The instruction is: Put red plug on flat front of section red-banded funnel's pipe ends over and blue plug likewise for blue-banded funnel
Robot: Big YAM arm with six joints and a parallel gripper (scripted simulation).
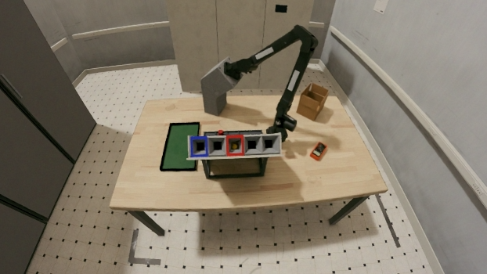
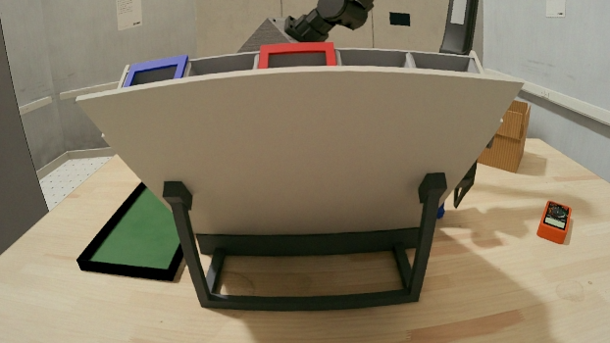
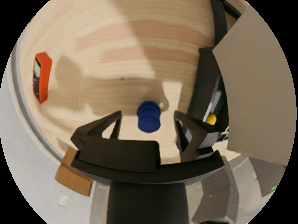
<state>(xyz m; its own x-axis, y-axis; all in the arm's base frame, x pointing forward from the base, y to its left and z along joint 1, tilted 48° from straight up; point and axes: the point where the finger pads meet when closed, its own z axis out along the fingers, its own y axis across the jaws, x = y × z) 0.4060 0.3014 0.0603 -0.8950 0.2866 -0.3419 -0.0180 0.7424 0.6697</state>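
Now: the blue plug right at my hand. Round my hand: red plug: 34 cm to the right, 7 cm behind; then pale cover: 26 cm to the right, 18 cm above, 12 cm ahead; then orange device: 27 cm to the left, 10 cm ahead, 1 cm below.
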